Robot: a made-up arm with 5 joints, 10 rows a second.
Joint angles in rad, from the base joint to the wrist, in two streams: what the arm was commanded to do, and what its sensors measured. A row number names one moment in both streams.
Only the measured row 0 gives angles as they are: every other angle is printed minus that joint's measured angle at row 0.
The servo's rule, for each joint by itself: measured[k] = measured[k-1] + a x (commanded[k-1-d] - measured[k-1]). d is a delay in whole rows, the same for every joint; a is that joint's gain. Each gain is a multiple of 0.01, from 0.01 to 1. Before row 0 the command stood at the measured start. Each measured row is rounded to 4 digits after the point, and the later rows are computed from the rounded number. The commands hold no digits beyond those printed.
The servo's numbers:
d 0
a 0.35 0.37 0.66 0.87 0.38
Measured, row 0:
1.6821 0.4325 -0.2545 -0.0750 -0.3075
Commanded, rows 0 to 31:
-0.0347 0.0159 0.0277 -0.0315 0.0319
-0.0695 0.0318 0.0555 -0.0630 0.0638
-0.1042 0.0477 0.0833 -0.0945 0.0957
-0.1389 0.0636 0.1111 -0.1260 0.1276
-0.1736 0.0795 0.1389 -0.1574 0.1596
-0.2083 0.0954 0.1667 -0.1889 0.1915
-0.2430 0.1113 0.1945 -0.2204 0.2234
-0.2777 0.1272 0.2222 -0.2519 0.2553
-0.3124 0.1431 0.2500 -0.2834 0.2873
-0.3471 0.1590 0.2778 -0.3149 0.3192
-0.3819 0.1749 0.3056 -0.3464 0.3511
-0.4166 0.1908 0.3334 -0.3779 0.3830
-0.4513 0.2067 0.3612 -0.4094 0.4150
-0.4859 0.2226 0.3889 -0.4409 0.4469
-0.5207 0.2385 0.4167 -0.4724 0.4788
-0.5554 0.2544 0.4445 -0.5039 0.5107
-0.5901 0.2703 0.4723 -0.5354 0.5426
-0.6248 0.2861 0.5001 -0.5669 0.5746
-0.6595 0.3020 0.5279 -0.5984 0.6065
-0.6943 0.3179 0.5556 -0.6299 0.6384
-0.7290 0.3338 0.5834 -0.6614 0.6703
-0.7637 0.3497 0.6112 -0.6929 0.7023
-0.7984 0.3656 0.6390 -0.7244 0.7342
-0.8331 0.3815 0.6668 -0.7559 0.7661
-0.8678 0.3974 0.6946 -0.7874 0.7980
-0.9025 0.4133 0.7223 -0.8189 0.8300
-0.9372 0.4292 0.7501 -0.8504 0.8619
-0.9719 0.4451 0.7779 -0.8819 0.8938
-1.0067 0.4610 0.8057 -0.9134 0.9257
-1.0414 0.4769 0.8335 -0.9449 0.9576
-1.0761 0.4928 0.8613 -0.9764 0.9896
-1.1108 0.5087 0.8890 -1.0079 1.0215
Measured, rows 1 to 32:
-0.0121 0.0059 0.0183 -0.0274 0.0121
-0.0322 0.0155 0.0429 -0.0584 0.0317
-0.0574 0.0274 0.0696 -0.0898 0.0560
-0.0859 0.0408 0.0970 -0.1213 0.0832
-0.1166 0.0551 0.1247 -0.1527 0.1122
-0.1487 0.0700 0.1524 -0.1842 0.1423
-0.1817 0.0853 0.1802 -0.2157 0.1731
-0.2153 0.1008 0.2079 -0.2472 0.2043
-0.2493 0.1165 0.2357 -0.2787 0.2358
-0.2835 0.1322 0.2635 -0.3102 0.2675
-0.3179 0.1480 0.2913 -0.3417 0.2993
-0.3524 0.1638 0.3191 -0.3732 0.3311
-0.3870 0.1797 0.3469 -0.4047 0.3630
-0.4216 0.1956 0.3746 -0.4362 0.3949
-0.4563 0.2115 0.4024 -0.4677 0.4268
-0.4910 0.2274 0.4302 -0.4992 0.4587
-0.5257 0.2433 0.4580 -0.5307 0.4906
-0.5604 0.2591 0.4858 -0.5622 0.5225
-0.5951 0.2750 0.5136 -0.5937 0.5544
-0.6298 0.2909 0.5413 -0.6252 0.5863
-0.6645 0.3068 0.5691 -0.6567 0.6182
-0.6992 0.3227 0.5969 -0.6882 0.6502
-0.7339 0.3386 0.6247 -0.7197 0.6821
-0.7686 0.3545 0.6525 -0.7512 0.7140
-0.8033 0.3704 0.6803 -0.7827 0.7459
-0.8380 0.3863 0.7080 -0.8142 0.7779
-0.8727 0.4022 0.7358 -0.8457 0.8098
-0.9074 0.4181 0.7636 -0.8772 0.8417
-0.9422 0.4340 0.7914 -0.9087 0.8736
-0.9769 0.4499 0.8192 -0.9402 0.9055
-1.0116 0.4658 0.8470 -0.9717 0.9375
-1.0463 0.4817 0.8747 -1.0032 0.9694

